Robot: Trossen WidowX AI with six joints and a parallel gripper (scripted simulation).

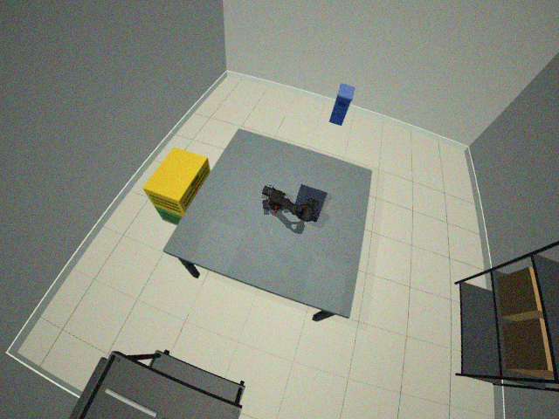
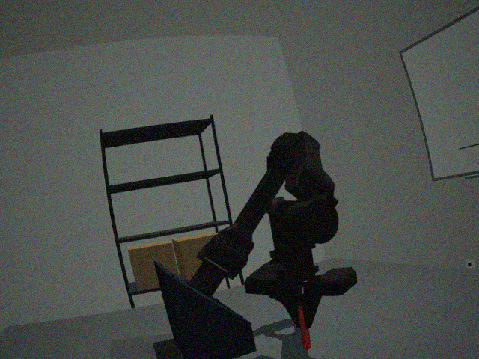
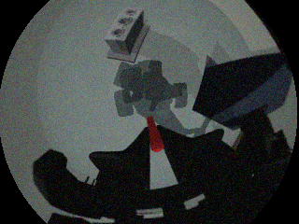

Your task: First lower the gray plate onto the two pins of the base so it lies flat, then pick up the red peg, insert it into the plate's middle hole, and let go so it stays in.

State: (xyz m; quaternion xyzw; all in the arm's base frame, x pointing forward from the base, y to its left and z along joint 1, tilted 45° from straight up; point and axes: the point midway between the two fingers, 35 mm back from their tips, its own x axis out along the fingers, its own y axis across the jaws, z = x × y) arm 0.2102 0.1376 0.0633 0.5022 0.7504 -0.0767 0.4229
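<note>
My gripper tip is 130 mm short of the gray plate, 150 mm to the left of it and 30 mm above it. Round my gripper tip: gray base 130 mm ahead, 150 mm to the right, 60 mm below; then red peg right at my gripper tip.
</note>
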